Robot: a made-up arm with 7 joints. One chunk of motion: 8 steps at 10 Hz.
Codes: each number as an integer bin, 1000 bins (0 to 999) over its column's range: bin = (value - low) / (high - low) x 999, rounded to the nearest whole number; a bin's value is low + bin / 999 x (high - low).
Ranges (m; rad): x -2..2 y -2..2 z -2..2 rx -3.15..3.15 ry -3.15..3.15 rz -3.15..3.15
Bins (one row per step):
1: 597 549 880 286 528 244
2: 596 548 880 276 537 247
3: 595 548 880 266 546 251
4: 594 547 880 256 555 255
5: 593 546 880 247 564 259
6: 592 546 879 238 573 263
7: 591 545 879 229 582 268
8: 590 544 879 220 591 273
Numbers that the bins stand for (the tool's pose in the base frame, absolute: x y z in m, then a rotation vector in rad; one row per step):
1: 0.3904 0.1982 1.5235 -1.3464 0.1797 -1.6113
2: 0.3864 0.1942 1.5235 -1.4095 0.2365 -1.5923
3: 0.3824 0.1942 1.5235 -1.4725 0.2932 -1.5671
4: 0.3784 0.1902 1.5235 -1.5356 0.3500 -1.5419
5: 0.3744 0.1862 1.5235 -1.5923 0.4068 -1.5167
6: 0.3704 0.1862 1.5195 -1.6491 0.4635 -1.4914
7: 0.3664 0.1822 1.5195 -1.7059 0.5203 -1.4599
8: 0.3624 0.1782 1.5195 -1.7626 0.5770 -1.4284

